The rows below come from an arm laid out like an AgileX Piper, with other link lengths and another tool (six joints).
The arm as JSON. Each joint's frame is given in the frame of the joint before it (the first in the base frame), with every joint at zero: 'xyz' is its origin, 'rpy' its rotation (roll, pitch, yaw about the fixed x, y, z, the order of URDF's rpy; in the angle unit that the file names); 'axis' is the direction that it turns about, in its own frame. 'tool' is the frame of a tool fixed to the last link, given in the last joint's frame.
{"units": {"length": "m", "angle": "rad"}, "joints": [
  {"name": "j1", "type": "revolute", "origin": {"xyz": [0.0, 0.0, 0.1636], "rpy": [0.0, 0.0, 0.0]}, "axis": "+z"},
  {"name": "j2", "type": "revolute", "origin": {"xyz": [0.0, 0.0, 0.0], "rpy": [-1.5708, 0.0, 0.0]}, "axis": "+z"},
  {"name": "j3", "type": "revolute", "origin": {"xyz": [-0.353, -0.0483, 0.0], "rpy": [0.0, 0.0, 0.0]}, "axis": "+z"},
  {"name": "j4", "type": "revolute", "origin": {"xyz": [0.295, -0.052, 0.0], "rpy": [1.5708, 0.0, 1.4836]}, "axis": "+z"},
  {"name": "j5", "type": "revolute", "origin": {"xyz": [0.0, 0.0, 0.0], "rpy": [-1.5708, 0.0, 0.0]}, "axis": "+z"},
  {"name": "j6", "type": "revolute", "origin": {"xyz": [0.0, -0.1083, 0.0], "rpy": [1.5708, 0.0, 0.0]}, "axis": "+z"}
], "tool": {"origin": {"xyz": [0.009, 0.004, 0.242], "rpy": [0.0, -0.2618, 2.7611]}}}
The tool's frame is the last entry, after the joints.
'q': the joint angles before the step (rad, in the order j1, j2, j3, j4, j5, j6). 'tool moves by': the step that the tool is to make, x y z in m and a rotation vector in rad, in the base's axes. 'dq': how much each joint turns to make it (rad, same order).
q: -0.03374 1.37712 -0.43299 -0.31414 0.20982 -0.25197
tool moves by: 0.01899 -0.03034 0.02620 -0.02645 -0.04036 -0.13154
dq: -0.00001 -0.01141 -0.07172 -0.23713 0.08447 0.32562
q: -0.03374 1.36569 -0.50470 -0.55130 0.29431 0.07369
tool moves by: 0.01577 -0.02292 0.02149 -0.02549 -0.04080 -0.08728
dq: 0.00000 0.00000 -0.05353 -0.13413 0.05650 0.18521
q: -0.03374 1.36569 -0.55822 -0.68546 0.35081 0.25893
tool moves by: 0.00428 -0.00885 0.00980 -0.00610 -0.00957 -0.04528
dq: 0.00452 -0.00001 -0.03111 -0.01911 0.04312 0.05040
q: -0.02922 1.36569 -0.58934 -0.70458 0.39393 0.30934
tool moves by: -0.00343 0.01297 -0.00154 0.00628 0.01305 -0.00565
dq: 0.05438 -0.00001 -0.00514 -0.00365 0.04142 0.05084
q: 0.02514 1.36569 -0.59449 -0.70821 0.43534 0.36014
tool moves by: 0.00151 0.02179 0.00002 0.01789 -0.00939 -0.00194
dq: 0.07580 -0.00001 0.00002 -0.02905 0.02478 0.10156
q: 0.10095 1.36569 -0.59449 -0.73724 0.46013 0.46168
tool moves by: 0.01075 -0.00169 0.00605 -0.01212 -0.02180 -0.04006
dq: 0.03412 0.02413 -0.02686 -0.08036 0.03443 0.13035
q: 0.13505 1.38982 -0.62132 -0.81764 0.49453 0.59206
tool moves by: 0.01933 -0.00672 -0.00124 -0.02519 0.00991 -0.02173
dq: 0.00368 0.07390 -0.06457 -0.03853 0.02833 0.04162
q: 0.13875 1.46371 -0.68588 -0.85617 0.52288 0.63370
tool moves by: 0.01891 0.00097 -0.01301 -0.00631 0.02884 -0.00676
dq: 0.00001 0.09247 -0.06603 -0.00092 0.00696 0.00414
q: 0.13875 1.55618 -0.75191 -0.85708 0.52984 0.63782
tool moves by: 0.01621 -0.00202 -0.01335 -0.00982 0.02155 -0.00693
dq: -0.00421 0.08020 -0.05317 -0.01611 0.00218 0.01492
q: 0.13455 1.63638 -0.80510 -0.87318 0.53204 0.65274
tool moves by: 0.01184 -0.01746 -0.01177 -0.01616 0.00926 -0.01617
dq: -0.03828 0.06056 -0.02934 -0.04721 -0.01705 0.02438
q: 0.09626 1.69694 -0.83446 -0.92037 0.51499 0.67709
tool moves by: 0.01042 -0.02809 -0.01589 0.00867 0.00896 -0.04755
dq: -0.07472 0.06755 -0.03910 -0.01397 -0.03253 0.00130
